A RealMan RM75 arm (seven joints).
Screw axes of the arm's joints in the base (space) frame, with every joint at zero. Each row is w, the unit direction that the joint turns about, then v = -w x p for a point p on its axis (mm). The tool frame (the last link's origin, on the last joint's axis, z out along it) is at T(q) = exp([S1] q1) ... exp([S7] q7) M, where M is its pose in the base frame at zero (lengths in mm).
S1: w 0 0 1 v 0 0 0
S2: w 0 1 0 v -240.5 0 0
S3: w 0 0 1 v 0 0 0
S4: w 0 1 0 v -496.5 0 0
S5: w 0 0 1 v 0 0 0
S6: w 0 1 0 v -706.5 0 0
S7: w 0 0 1 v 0 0 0
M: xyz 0 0 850.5 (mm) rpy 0 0 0 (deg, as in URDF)
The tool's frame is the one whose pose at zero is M.
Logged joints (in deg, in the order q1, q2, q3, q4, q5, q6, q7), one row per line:
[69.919 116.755 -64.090 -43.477 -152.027 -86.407 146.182]
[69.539 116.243 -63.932 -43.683 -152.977 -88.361 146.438]
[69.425 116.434 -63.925 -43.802 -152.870 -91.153 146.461]
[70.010 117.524 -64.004 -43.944 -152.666 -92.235 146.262]
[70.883 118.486 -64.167 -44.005 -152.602 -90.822 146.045]
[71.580 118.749 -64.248 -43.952 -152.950 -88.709 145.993]
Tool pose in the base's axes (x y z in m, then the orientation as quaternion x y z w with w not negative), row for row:
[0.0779 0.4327 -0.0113 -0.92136 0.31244 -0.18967 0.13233]
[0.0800 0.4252 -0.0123 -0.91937 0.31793 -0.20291 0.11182]
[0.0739 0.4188 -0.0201 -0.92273 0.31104 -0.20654 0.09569]
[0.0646 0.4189 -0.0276 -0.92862 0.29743 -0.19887 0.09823]
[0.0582 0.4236 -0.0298 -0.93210 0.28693 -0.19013 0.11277]
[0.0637 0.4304 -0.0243 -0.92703 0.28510 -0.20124 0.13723]
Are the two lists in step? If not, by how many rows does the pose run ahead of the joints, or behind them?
The pose runs 1 row ahead of the joints: the pose in row i belongs to the joints in row i + 1.
